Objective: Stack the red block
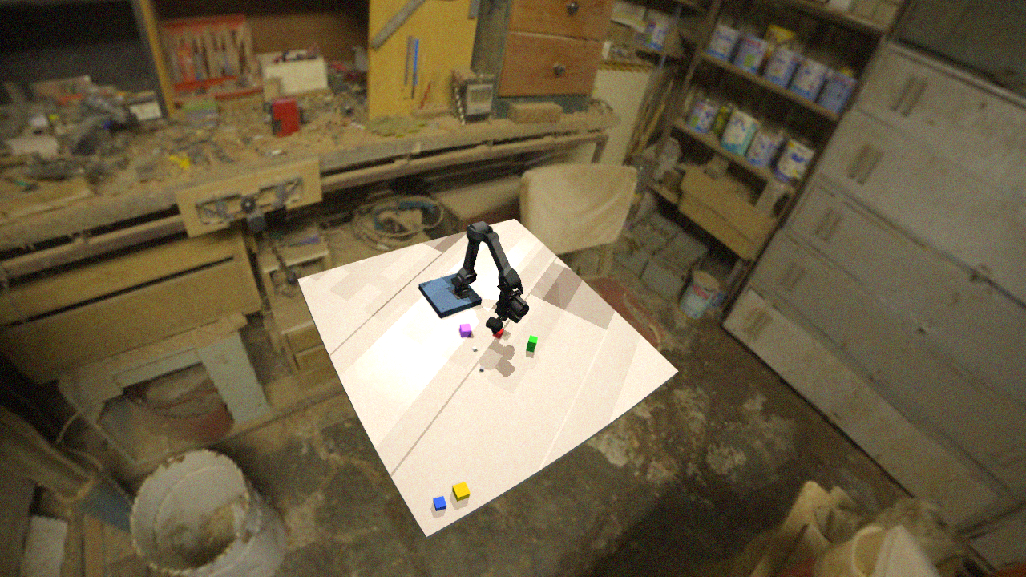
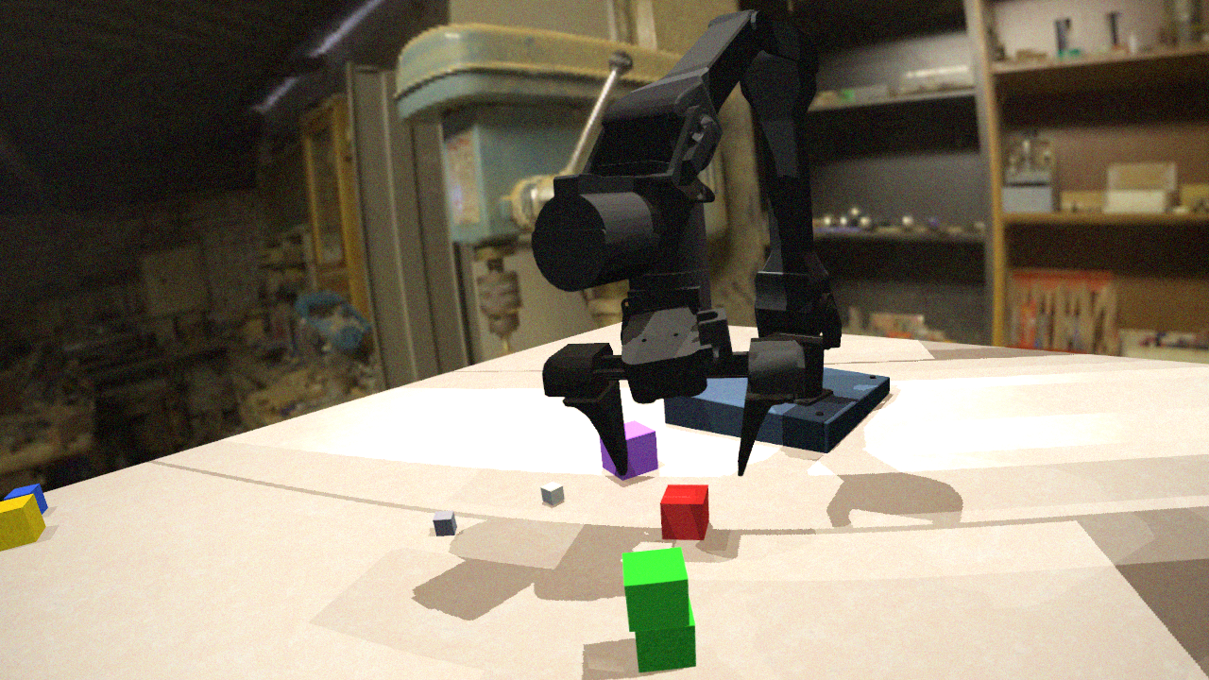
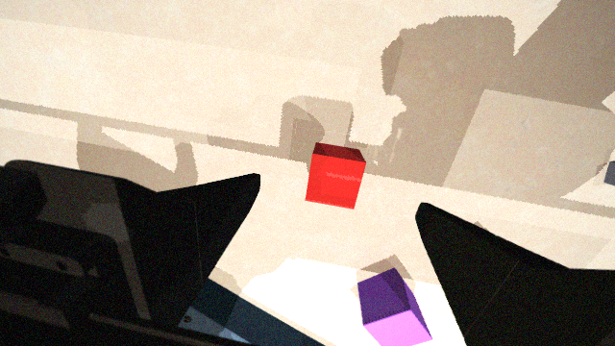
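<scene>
Right now my gripper tip is 30 mm above the red block. Also, from my gripper tip: blue block: 560 mm ahead, 540 mm to the right, 30 mm below; yellow block: 560 mm ahead, 470 mm to the right, 30 mm below; purple block: 130 mm to the right, 60 mm behind, 30 mm below.
</scene>
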